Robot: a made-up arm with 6 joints.
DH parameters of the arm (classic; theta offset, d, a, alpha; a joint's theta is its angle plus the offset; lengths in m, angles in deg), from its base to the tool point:
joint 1: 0 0.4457 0.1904 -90
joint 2: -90 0 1.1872 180
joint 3: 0 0 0.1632 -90
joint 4: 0 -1.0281 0 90
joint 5: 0 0 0 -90
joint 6: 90 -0.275 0 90
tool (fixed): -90 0 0 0
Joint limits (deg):
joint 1: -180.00..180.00
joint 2: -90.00..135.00
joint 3: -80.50..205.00
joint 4: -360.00..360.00
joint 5: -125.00..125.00
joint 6: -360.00..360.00
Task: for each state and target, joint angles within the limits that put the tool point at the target. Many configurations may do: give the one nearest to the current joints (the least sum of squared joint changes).
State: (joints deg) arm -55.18 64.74 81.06 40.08 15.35 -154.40
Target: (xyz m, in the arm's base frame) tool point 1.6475 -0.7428 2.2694
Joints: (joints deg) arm -26.75 53.80 102.23 40.98 25.74 -154.40
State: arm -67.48 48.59 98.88 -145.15 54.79 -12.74
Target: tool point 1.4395 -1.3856 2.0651
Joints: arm -41.16 50.47 93.88 -146.93 39.64 -12.74
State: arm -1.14 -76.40 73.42 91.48 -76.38 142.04
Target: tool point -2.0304 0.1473 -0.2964
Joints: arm -8.34 -90.00 116.64 103.86 -33.83 142.04
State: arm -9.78 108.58 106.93 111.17 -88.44 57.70
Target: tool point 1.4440 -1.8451 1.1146
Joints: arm -45.85 86.14 104.34 111.51 -76.78 57.70
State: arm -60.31 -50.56 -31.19 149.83 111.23 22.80
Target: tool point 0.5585 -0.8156 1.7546
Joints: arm -64.90 -10.28 1.14 144.32 94.79 22.80
